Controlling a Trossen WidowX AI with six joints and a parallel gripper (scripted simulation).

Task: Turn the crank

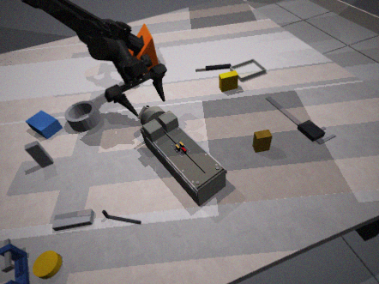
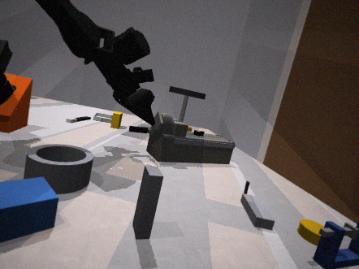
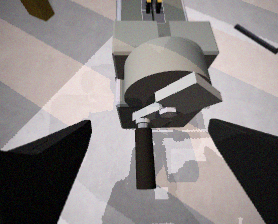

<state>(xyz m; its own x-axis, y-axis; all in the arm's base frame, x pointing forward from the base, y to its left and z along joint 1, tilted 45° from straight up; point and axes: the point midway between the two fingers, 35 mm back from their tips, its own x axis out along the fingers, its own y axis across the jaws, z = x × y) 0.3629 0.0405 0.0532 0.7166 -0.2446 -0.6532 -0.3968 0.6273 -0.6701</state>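
The dark crank handle lies 20 mm behind my gripper tip and 30 mm below it. The rest, counted from my gripper tip: black hex key: 260 mm ahead, 140 mm to the right, 80 mm below; then blue block: 130 mm behind, 360 mm to the right, 80 mm below; then red pointer: 170 mm ahead, 60 mm to the left, 10 mm below.
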